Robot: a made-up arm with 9 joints. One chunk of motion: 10 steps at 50 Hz.
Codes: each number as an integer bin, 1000 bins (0 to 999) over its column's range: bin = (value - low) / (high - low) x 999, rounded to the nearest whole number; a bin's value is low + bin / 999 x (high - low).
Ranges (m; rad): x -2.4..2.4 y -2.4..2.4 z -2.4..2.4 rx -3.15..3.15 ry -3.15..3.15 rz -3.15..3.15
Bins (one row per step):
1: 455 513 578 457 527 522
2: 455 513 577 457 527 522
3: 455 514 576 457 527 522
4: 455 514 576 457 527 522
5: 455 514 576 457 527 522
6: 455 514 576 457 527 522
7: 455 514 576 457 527 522
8: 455 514 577 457 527 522
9: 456 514 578 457 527 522
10: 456 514 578 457 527 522
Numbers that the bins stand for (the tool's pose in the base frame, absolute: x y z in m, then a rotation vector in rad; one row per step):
1: -0.2138 0.0649 0.3772 -0.2680 0.1734 0.1419
2: -0.2138 0.0649 0.3724 -0.2680 0.1734 0.1419
3: -0.2138 0.0697 0.3676 -0.2680 0.1734 0.1419
4: -0.2138 0.0697 0.3676 -0.2680 0.1734 0.1419
5: -0.2138 0.0697 0.3676 -0.2680 0.1734 0.1419
6: -0.2138 0.0697 0.3676 -0.2680 0.1734 0.1419
7: -0.2138 0.0697 0.3676 -0.2680 0.1734 0.1419
8: -0.2138 0.0697 0.3724 -0.2680 0.1734 0.1419
9: -0.2090 0.0697 0.3772 -0.2680 0.1734 0.1419
10: -0.2090 0.0697 0.3772 -0.2680 0.1734 0.1419

